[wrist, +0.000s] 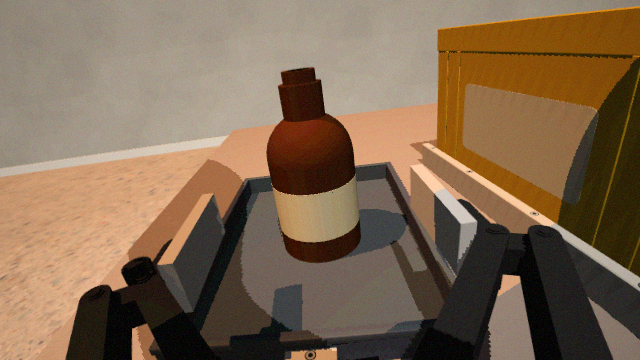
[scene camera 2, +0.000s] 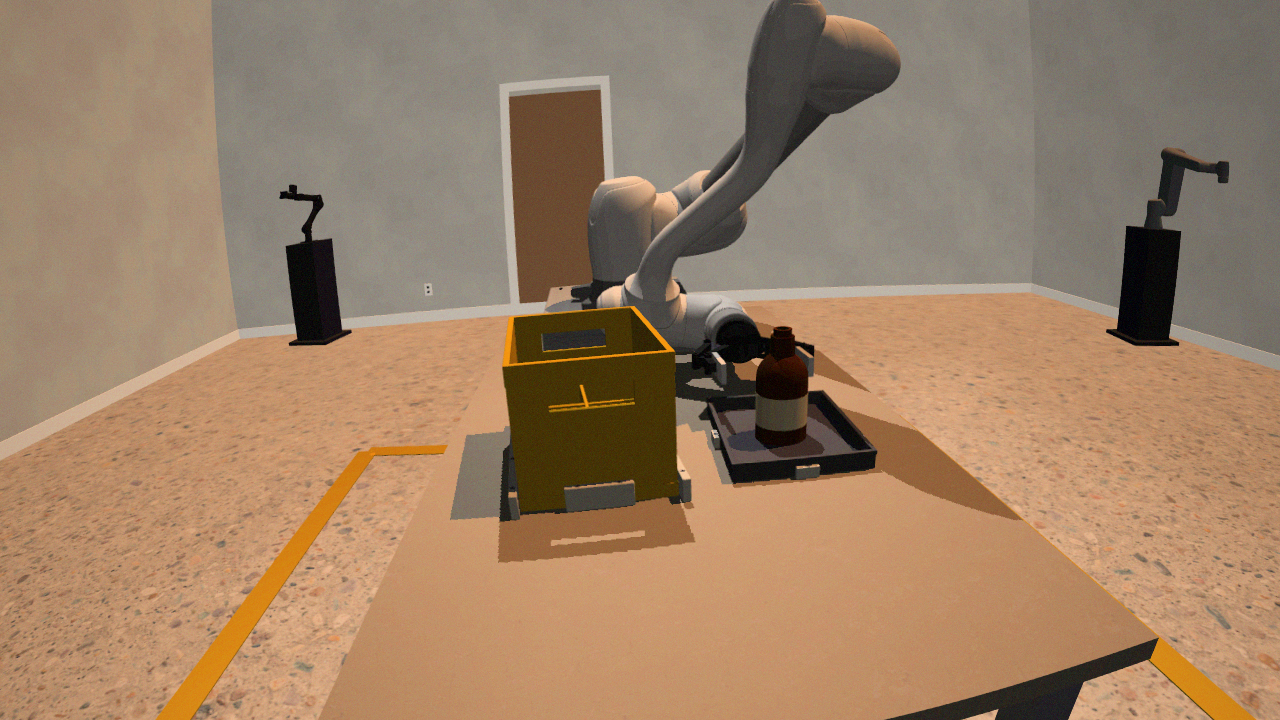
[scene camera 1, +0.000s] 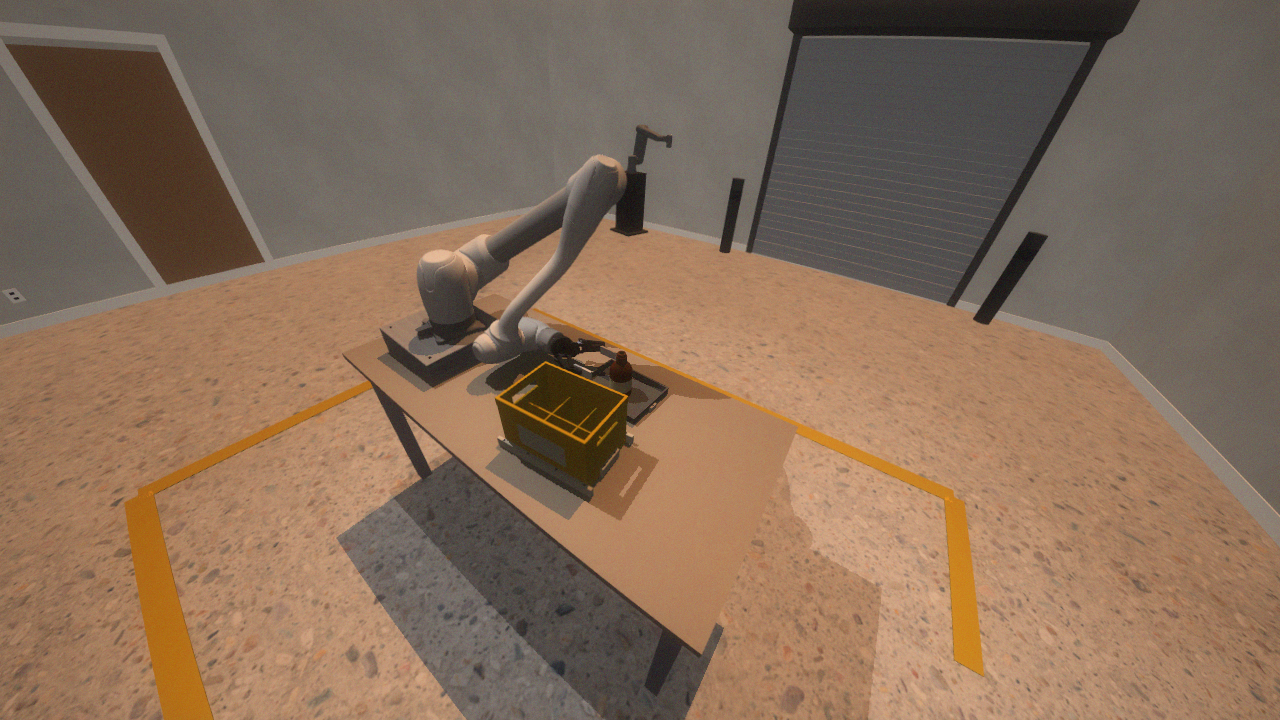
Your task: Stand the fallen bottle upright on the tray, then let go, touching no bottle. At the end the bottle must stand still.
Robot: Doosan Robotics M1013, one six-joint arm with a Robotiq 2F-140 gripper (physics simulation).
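Frame: origin at the arm's base, x left, y ahead, z down, level; metres.
Seen in the pictures: gripper, between the fingertips: (wrist: 314,199) (scene camera 1: 604,365); arm's base, origin of its link: (scene camera 1: 455,325).
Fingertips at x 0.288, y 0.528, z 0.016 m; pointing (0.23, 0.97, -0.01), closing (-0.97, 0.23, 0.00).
Note:
Offsets run from my fingertips to a thing's top centre. Level surfaces: height alone.
The brown bottle {dx +0.015, dy +0.064, dz -0.079 m} (scene camera 1: 620,372) (scene camera 2: 781,380) (wrist: 312,160) with a cream label stands upright on its base on the dark tray {dx +0.021, dy +0.063, dz +0.056 m} (scene camera 1: 650,405) (scene camera 2: 845,461) (wrist: 345,300). In the wrist view its outline leans a little left, and in scene camera 2 it looks vertical. My gripper (scene camera 1: 597,357) (scene camera 2: 765,364) (wrist: 314,199) is open and empty, at the arm's side of the bottle. In the wrist view the two finger pads show left and right of the bottle, with a gap on each side, and the bottle stands farther off than the fingers. No contact shows.
A yellow crate {dx -0.245, dy +0.135, dz -0.094 m} (scene camera 1: 562,438) (scene camera 2: 590,438) (wrist: 505,65) with dividers stands beside the tray, close to my right finger in the wrist view. Light-coloured rails or blocks surround its base. Both stand on the brown table {dz +0.082 m} (scene camera 1: 716,501) (scene camera 2: 716,591).

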